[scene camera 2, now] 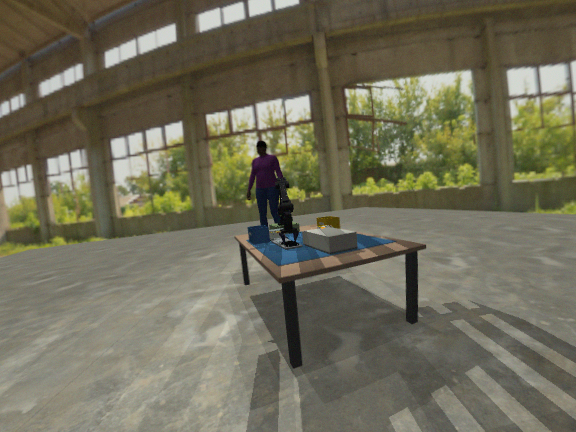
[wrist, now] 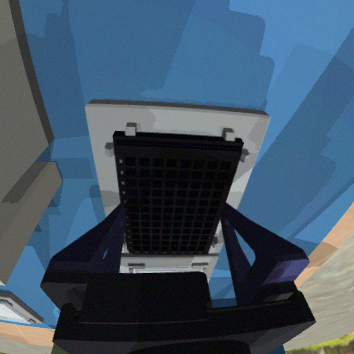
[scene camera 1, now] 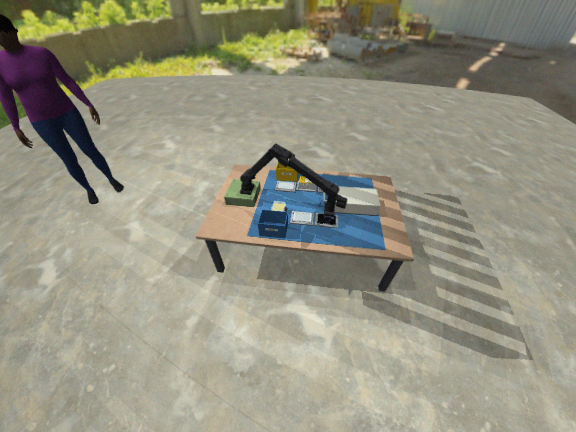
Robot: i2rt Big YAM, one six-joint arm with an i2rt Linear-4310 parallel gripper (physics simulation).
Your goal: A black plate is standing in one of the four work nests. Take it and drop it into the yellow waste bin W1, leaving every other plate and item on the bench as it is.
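Places are measured from the arm's base along level axes (x ahead, y left, z up), in metres.
Where they show: gripper, fingertip midpoint: (scene camera 2: 289,243) (wrist: 173,207) (scene camera 1: 327,218); arm's base, link origin: (scene camera 1: 247,189).
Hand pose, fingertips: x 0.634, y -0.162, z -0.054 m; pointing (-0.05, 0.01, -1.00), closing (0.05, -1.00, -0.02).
Observation:
Things, the pixels of their top centre, and the offset from my fingertips.
- black plate, top centre: (wrist: 172,214) (scene camera 1: 326,218) 0.003 m back, 0.000 m left, 0.004 m up
- yellow waste bin, top centre: (scene camera 1: 287,165) (scene camera 2: 327,217) 0.376 m back, 0.490 m left, 0.097 m up
- dark blue bin, top centre: (scene camera 1: 273,217) (scene camera 2: 257,226) 0.357 m back, 0.148 m right, 0.097 m up
- pale yellow item, top centre: (scene camera 1: 278,207) 0.356 m back, 0.006 m left, 0.052 m up
The black plate (wrist: 175,195), with a grid of dark wells, lies level at its pale grey nest (wrist: 175,114); whether it is raised slightly is hard to tell. My gripper (scene camera 1: 327,217) (scene camera 2: 289,242) (wrist: 173,207) is shut on the black plate, one finger against each long side, near the end closer to the wrist. Finger and plate details are too small to tell in the scene views. The yellow waste bin (scene camera 1: 286,174) (scene camera 2: 328,221) stands at the far side of the bench, beyond the nests there.
A white plate (scene camera 1: 302,217) sits in the adjacent nest. The dark blue bin (scene camera 1: 272,226) (scene camera 2: 258,234) stands beyond it. A large grey block (scene camera 1: 361,202) (scene camera 2: 331,241) (wrist: 17,115) stands near the gripper. Another white plate (scene camera 1: 286,186) is near the yellow bin. A pale yellow item (scene camera 1: 279,205) lies mid-bench.

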